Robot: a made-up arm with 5 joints.
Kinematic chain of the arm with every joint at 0, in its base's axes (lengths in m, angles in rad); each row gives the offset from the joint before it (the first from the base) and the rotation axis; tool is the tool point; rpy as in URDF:
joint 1: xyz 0.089 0 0.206 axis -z
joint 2: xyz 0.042 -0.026 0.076 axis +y
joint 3: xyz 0.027 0 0.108 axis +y
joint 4: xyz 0.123 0 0.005 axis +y
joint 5: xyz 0.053 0.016 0 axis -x
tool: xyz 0 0 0 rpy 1.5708 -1.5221 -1.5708
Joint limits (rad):
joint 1: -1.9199..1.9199
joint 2: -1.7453..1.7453
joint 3: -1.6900..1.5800
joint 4: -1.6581..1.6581
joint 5: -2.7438..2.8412
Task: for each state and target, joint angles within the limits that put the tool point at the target. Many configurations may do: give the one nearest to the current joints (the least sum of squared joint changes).
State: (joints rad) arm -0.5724 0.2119 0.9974 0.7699 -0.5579
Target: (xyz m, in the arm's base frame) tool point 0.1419 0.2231 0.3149
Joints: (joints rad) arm -1.3816 0.0515 0.2792 0.4782 -0.5579
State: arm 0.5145 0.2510 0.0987 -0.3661 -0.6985
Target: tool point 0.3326 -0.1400 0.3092
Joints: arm 0.4860 0.4801 -0.0165 -0.3579 -0.6985
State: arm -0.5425 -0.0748 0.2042 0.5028 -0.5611
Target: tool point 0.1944 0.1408 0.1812
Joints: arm -0.9851 0.7053 0.4958 0.4847 -0.5611
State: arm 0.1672 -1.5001 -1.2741 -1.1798 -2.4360
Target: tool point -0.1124 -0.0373 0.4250
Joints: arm -0.1343 -1.2939 -1.1717 -0.3997 -2.4360
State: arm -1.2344 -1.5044 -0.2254 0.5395 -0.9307
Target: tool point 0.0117 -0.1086 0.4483
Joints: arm -0.8771 -1.7395 -0.3426 0.5231 -0.9307
